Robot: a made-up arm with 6 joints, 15 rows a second.
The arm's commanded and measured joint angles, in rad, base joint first. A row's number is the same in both.
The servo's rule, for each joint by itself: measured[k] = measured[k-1] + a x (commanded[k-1-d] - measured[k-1]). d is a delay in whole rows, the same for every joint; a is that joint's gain. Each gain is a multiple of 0.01, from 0.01 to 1. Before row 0 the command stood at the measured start. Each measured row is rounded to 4 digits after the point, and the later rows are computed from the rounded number. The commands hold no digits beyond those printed.
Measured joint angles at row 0:
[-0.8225 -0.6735 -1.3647 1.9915 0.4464 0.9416]
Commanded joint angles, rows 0 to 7:
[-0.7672 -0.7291 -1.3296 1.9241 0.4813 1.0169]
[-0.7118 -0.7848 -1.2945 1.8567 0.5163 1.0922]
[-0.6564 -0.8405 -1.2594 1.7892 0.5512 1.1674]
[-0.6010 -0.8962 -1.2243 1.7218 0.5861 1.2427]
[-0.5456 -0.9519 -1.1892 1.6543 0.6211 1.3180]
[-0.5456 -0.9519 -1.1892 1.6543 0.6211 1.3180]
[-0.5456 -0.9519 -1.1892 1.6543 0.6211 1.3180]
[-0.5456 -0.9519 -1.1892 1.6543 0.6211 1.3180]
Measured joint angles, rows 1 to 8:
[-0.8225 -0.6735 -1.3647 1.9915 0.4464 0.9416]
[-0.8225 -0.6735 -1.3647 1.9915 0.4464 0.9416]
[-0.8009 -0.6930 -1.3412 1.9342 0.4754 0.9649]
[-0.7662 -0.7251 -1.3099 1.8683 0.5093 1.0044]
[-0.7234 -0.7655 -1.2761 1.8011 0.5441 1.0549]
[-0.6757 -0.8112 -1.2414 1.7337 0.5790 1.1131]
[-0.6250 -0.8604 -1.2064 1.6662 0.6139 1.1766]
[-0.5940 -0.8924 -1.1949 1.6561 0.6199 1.2204]
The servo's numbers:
d 2
a 0.39 0.35 0.67 0.85 0.83 0.31

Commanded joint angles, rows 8 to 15:
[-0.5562 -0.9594 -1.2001 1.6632 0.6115 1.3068]
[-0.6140 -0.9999 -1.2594 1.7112 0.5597 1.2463]
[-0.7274 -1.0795 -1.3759 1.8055 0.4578 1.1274]
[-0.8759 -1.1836 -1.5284 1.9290 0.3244 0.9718]
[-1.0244 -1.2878 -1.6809 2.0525 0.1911 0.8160]
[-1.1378 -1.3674 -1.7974 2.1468 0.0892 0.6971]
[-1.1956 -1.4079 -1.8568 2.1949 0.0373 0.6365]
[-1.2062 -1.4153 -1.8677 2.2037 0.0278 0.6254]
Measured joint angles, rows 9 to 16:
[-0.5751 -0.9132 -1.1911 1.6546 0.6209 1.2507]
[-0.5636 -0.9267 -1.1898 1.6543 0.6211 1.2716]
[-0.5607 -0.9381 -1.1967 1.6619 0.6131 1.2825]
[-0.5815 -0.9597 -1.2387 1.7038 0.5688 1.2713]
[-0.6384 -1.0016 -1.3306 1.7902 0.4767 1.2267]
[-0.7310 -1.0653 -1.4631 1.9082 0.3503 1.1477]
[-0.8454 -1.1432 -1.6090 2.0309 0.2182 1.0449]
[-0.9594 -1.2217 -1.7352 2.1294 0.1111 0.9371]

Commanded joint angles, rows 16 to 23:
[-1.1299 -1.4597 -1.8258 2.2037 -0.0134 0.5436]
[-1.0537 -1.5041 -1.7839 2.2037 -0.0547 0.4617]
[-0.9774 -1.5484 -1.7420 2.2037 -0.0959 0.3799]
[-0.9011 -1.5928 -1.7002 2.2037 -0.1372 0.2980]
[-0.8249 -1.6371 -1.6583 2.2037 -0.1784 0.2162]
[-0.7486 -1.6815 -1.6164 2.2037 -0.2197 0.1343]
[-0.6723 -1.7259 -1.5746 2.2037 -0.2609 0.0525]
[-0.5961 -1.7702 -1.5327 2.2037 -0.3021 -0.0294]
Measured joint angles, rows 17 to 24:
[-1.0515 -1.2869 -1.8167 2.1851 0.0498 0.8439]
[-1.1118 -1.3318 -1.8509 2.2009 0.0315 0.7762]
[-1.1189 -1.3766 -1.8341 2.2033 -0.0058 0.7041]
[-1.0935 -1.4212 -1.8005 2.2036 -0.0464 0.6290]
[-1.0482 -1.4657 -1.7613 2.2037 -0.0875 0.5518]
[-0.9908 -1.5102 -1.7204 2.2037 -0.1288 0.4731]
[-0.9261 -1.5546 -1.6788 2.2037 -0.1700 0.3935]
[-0.8569 -1.5990 -1.6370 2.2037 -0.2113 0.3131]

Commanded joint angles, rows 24 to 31:
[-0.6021 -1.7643 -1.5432 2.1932 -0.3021 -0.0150]
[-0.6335 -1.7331 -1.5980 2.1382 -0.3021 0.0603]
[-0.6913 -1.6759 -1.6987 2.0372 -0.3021 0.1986]
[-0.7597 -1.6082 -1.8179 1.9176 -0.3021 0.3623]
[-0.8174 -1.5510 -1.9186 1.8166 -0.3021 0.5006]
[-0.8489 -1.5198 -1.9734 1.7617 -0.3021 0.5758]
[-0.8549 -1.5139 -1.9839 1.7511 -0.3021 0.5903]
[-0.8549 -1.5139 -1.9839 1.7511 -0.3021 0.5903]
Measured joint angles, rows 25 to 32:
[-0.7849 -1.6434 -1.5952 2.2037 -0.2525 0.2323]
[-0.7113 -1.6878 -1.5533 2.2037 -0.2937 0.1512]
[-0.6687 -1.7146 -1.5465 2.1948 -0.3007 0.0997]
[-0.6550 -1.7211 -1.5810 2.1467 -0.3019 0.0875]
[-0.6692 -1.7053 -1.6599 2.0536 -0.3021 0.1219]
[-0.7045 -1.6713 -1.7658 1.9380 -0.3021 0.1964]
[-0.7485 -1.6292 -1.8682 1.8348 -0.3021 0.2907]
[-0.7877 -1.5909 -1.9387 1.7727 -0.3021 0.3791]

